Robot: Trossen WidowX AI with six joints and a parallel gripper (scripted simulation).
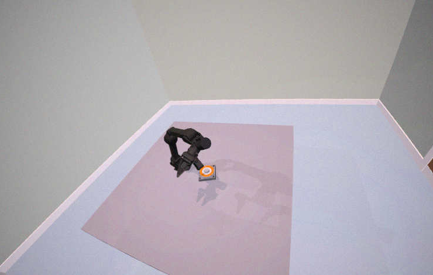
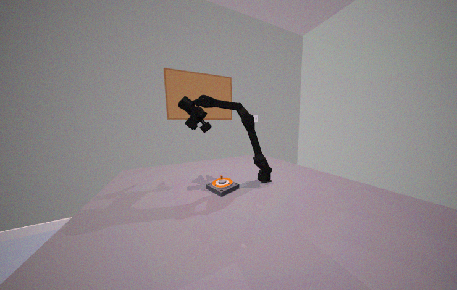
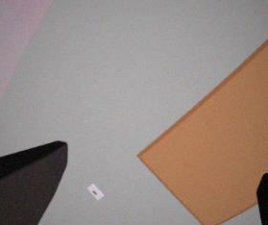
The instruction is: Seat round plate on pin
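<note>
The round plate is 10 cm behind my gripper tip, 26 cm to the left of it and 32 cm below it. Also, from my gripper tip: square grey base: 9 cm behind, 28 cm to the left, 33 cm below.
</note>
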